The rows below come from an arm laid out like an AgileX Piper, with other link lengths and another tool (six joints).
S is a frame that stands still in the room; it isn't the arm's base.
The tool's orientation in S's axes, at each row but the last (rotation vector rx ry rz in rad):
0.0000, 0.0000, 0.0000
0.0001, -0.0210, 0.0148
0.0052, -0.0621, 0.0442
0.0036, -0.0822, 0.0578
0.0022, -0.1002, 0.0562
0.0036, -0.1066, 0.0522
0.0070, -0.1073, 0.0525
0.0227, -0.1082, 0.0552
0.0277, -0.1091, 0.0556
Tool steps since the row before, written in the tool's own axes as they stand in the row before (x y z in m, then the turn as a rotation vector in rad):
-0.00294, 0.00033, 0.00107, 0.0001, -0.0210, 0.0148
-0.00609, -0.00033, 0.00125, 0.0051, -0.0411, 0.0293
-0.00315, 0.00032, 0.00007, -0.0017, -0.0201, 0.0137
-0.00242, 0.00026, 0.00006, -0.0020, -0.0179, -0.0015
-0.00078, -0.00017, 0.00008, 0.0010, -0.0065, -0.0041
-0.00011, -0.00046, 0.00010, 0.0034, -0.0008, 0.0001
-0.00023, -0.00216, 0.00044, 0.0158, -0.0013, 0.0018
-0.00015, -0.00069, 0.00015, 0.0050, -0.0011, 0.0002
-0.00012, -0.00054, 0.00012, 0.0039, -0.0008, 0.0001
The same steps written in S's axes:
-0.00294, 0.00033, 0.00107, 0.0001, -0.0210, 0.0148
-0.00611, -0.00042, 0.00112, 0.0051, -0.0410, 0.0294
-0.00316, 0.00018, -0.00012, -0.0017, -0.0202, 0.0135
-0.00243, 0.00012, -0.00014, -0.0008, -0.0180, -0.0017
-0.00077, -0.00021, 0.00000, 0.0018, -0.0064, -0.0040
-0.00010, -0.00047, 0.00009, 0.0034, -0.0006, 0.0005
-0.00016, -0.00217, 0.00040, 0.0156, -0.0005, 0.0035
-0.00013, -0.00070, 0.00012, 0.0050, -0.0008, 0.0007
-0.00010, -0.00055, 0.00009, 0.0039, -0.0006, 0.0005

